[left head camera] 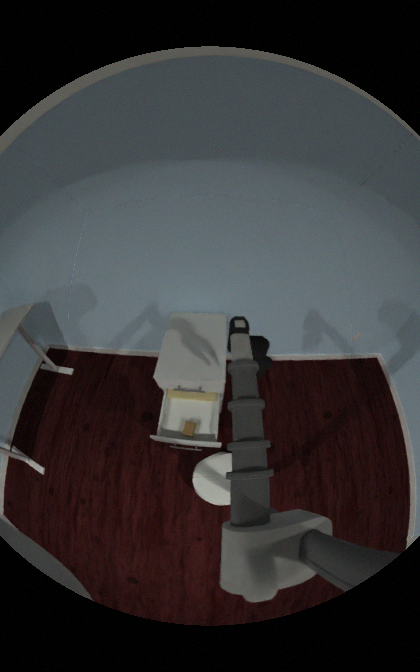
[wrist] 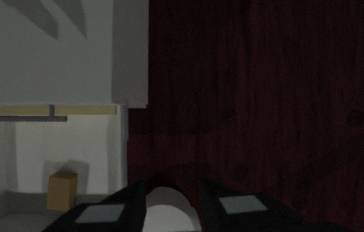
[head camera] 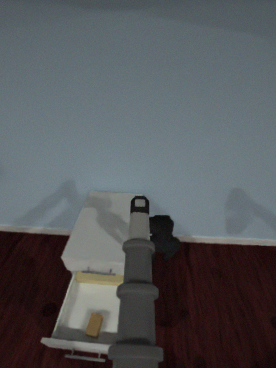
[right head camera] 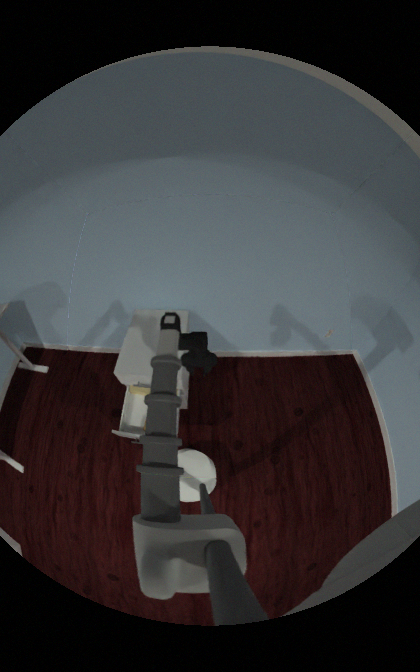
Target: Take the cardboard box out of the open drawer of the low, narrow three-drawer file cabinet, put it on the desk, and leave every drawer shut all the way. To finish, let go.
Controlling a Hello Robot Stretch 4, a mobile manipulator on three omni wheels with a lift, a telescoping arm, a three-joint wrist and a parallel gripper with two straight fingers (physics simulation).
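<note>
The low white file cabinet (head camera: 100, 230) (left head camera: 192, 345) (right head camera: 142, 345) (wrist: 60, 60) stands against the wall. One drawer (head camera: 95, 295) (left head camera: 189, 410) (right head camera: 134, 410) (wrist: 55, 145) below the top drawer's front is pulled out. The small brown cardboard box (head camera: 94, 325) (left head camera: 189, 428) (wrist: 62, 191) lies in it near its front. My gripper (head camera: 169, 256) (right head camera: 199, 371) (wrist: 172, 193) is open and empty, over the floor to the right of the cabinet; its lower part is partly hidden in the left head view. The desk (left head camera: 15, 316) is partly in view at the far left.
My round white base (left head camera: 212, 479) (right head camera: 197, 475) (wrist: 170, 217) is in front of the open drawer. The extended arm (head camera: 137, 300) (left head camera: 247, 430) (right head camera: 162, 430) runs along the cabinet's right side. The blue wall (head camera: 135, 100) is behind. Desk legs (left head camera: 37, 347) stand at the left.
</note>
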